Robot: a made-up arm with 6 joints. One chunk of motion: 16 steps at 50 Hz.
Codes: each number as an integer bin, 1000 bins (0 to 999) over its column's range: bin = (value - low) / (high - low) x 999, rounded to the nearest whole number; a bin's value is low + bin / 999 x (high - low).
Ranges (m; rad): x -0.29..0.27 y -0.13..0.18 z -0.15..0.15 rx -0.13..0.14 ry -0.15..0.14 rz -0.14..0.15
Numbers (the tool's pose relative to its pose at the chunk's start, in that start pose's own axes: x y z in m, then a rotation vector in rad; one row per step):
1: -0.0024 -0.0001 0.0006 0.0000 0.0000 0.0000
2: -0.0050 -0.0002 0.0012 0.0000 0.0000 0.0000
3: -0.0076 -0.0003 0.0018 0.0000 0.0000 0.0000
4: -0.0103 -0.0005 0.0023 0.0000 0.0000 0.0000
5: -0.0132 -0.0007 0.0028 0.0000 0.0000 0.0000
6: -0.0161 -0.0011 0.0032 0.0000 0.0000 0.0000
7: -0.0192 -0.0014 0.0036 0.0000 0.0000 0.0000
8: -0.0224 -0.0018 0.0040 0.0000 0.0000 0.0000
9: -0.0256 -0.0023 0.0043 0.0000 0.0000 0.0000
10: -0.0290 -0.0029 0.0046 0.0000 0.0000 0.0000
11: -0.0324 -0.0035 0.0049 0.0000 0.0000 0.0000
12: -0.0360 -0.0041 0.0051 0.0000 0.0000 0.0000
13: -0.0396 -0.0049 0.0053 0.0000 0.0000 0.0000
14: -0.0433 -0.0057 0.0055 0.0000 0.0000 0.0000
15: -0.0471 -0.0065 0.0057 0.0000 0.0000 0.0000
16: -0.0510 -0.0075 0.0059 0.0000 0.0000 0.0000
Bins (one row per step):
1: 513 419 501 481 517 482
2: 508 418 503 481 517 482
3: 504 418 505 481 517 482
4: 499 417 507 481 517 482
5: 494 417 509 481 517 482
6: 489 415 510 481 517 482
7: 483 414 511 481 517 482
8: 477 413 513 481 517 482
9: 472 412 514 481 517 482
10: 466 410 515 481 517 482
11: 460 408 516 481 517 482
12: 453 406 516 481 517 482
13: 447 403 517 481 517 482
14: 440 401 518 481 517 482
15: 433 398 518 481 517 482
16: 426 395 519 481 517 482

